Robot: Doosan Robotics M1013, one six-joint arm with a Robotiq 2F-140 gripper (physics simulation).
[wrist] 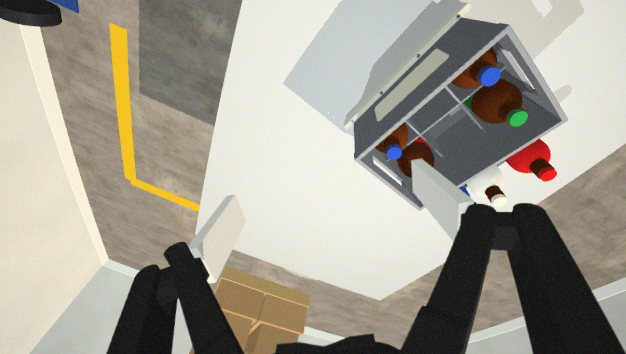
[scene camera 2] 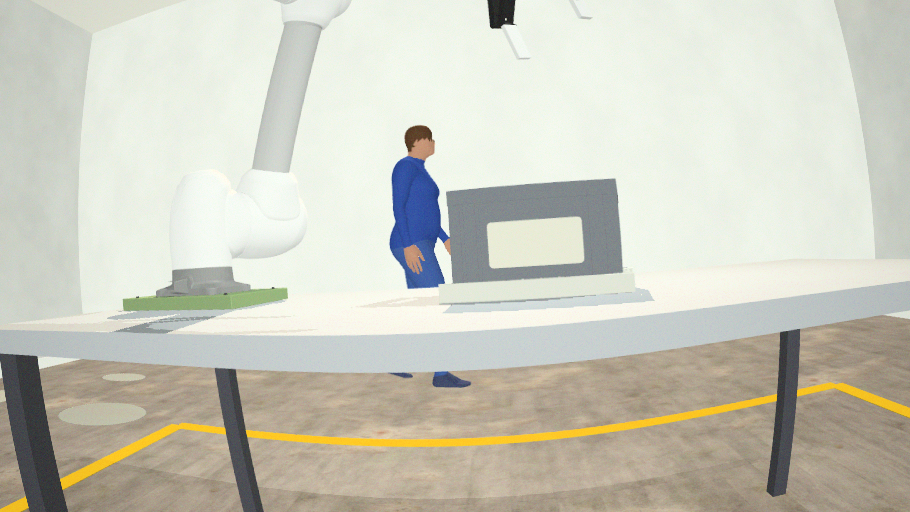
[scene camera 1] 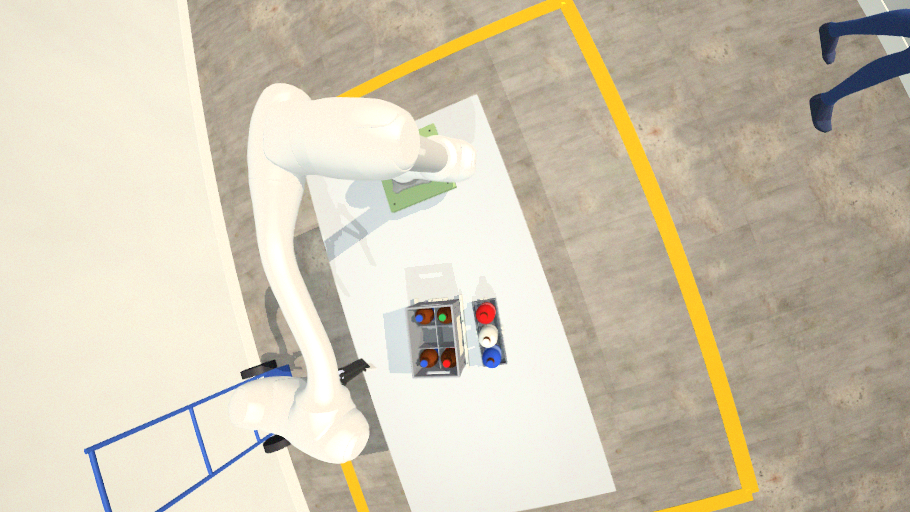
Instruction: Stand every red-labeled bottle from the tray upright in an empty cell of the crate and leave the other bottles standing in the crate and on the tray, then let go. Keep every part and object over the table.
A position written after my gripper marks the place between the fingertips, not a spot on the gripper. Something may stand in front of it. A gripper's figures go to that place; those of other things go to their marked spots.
My gripper (wrist: 323,193) is 0.18 m from the lens. A white bottle (wrist: 489,184) is 0.59 m from the lens. A red bottle (wrist: 534,158) is 0.60 m from the lens.
